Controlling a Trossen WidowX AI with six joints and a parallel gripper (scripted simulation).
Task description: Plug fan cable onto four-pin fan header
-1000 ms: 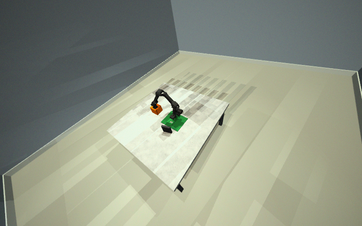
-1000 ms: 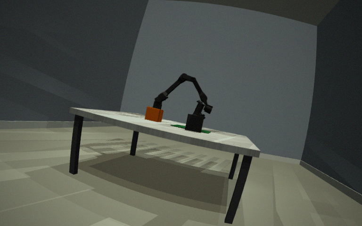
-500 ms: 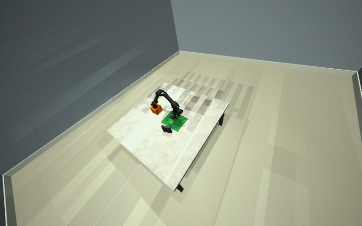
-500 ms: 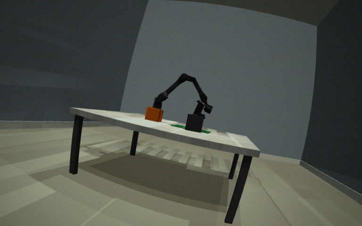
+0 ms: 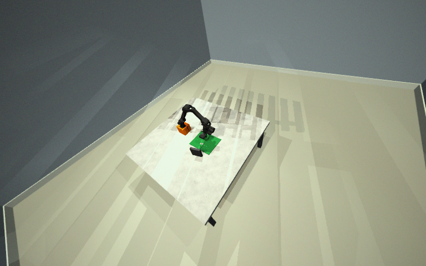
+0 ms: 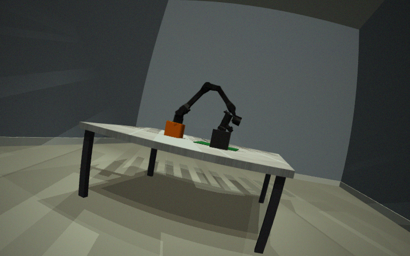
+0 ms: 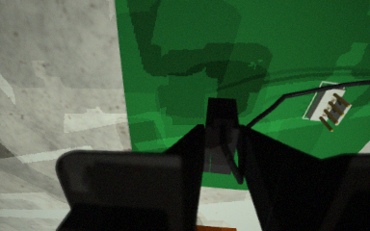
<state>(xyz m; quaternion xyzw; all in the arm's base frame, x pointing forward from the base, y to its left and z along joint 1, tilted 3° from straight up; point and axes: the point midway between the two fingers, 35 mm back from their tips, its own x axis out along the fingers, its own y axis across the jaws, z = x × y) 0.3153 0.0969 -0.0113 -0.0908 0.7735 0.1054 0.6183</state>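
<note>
The board lies 20 mm ahead of my gripper tip, 40 mm to the right of it and 60 mm below it. Round my gripper tip: black fan 90 mm ahead, 210 mm to the right, 10 mm above; then white four-pin fan header 20 mm ahead, 90 mm to the right, 50 mm below; then black plug 10 mm behind.
</note>
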